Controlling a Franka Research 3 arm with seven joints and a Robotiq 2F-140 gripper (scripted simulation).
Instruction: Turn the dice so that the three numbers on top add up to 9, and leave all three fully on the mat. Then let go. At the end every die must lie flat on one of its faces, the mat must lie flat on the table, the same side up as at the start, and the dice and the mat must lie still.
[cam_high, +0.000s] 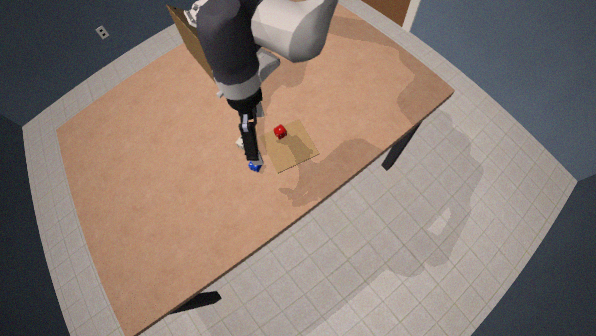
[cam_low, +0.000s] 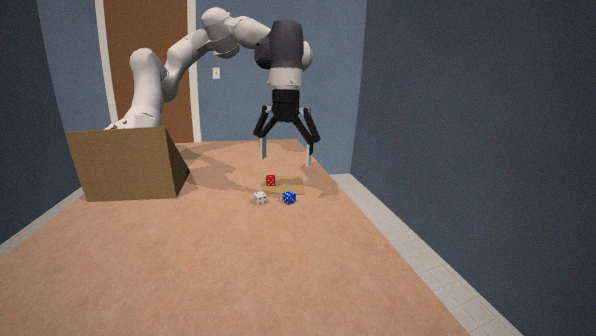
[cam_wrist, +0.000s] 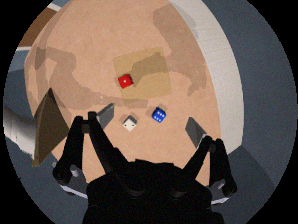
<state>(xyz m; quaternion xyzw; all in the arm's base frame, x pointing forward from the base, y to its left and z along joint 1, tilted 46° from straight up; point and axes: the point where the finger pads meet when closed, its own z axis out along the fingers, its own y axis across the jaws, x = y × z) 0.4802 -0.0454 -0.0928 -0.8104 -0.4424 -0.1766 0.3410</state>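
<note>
Right now the blue die is 1 cm ahead of my hand, 4 cm to the right of it and 11 cm below it. From my hand the other things lie so: white die: 8 cm behind, 3 cm to the right, 11 cm below; then tan mat: 1 cm ahead, 8 cm to the left, 12 cm below; then red die: 4 cm behind, 8 cm to the left, 11 cm below.
</note>
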